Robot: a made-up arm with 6 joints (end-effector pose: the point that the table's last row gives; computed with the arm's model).
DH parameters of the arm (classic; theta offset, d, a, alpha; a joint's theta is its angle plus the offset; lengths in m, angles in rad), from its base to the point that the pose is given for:
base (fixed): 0 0 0 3.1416
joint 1: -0.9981 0 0.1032 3.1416
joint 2: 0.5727 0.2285 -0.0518 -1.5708
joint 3: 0 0.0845 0.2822 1.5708
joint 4: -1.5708 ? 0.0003 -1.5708
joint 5: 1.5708 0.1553 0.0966 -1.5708
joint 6: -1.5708 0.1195 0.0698 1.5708
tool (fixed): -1.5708 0.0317 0 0
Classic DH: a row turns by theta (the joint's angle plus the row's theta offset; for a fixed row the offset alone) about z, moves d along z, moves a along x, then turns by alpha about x.
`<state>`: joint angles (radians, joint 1 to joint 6).
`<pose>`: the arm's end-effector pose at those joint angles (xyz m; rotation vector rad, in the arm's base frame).
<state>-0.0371 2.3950 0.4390 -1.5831 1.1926 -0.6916</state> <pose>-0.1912 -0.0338 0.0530 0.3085 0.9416 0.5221</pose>
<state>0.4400 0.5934 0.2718 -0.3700 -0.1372 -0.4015</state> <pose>-0.0860 0.4277 -0.0900 0.1212 -0.2408 -0.1515</pose>
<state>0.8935 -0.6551 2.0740 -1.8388 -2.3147 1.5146</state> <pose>-0.0597 -0.0388 0.2481 1.1097 0.8877 -0.9625</pose>
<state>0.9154 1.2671 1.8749 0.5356 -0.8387 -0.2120</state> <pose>0.0333 -0.4726 -0.1224 -1.3342 -0.2104 1.3349</pose>
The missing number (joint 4, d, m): -0.1307
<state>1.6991 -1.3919 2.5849 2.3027 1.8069 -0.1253</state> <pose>0.3018 0.0950 0.1689 -1.6947 -1.3734 -1.6346</pose>
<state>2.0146 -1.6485 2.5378 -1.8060 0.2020 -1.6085</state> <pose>0.2176 0.3202 0.1272 -1.8224 1.0935 -1.8557</pose>
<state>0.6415 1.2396 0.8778 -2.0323 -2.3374 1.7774</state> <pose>0.1423 -0.0708 0.1502 0.6815 0.9397 1.6648</pose>
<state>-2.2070 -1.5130 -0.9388 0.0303 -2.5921 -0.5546</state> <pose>-0.3156 0.2941 0.5212 1.3825 -2.2530 -0.2865</pose>
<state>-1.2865 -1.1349 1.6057 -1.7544 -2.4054 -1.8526</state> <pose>-0.0331 -0.1590 0.0847 -1.8025 -0.6217 1.7666</pose>
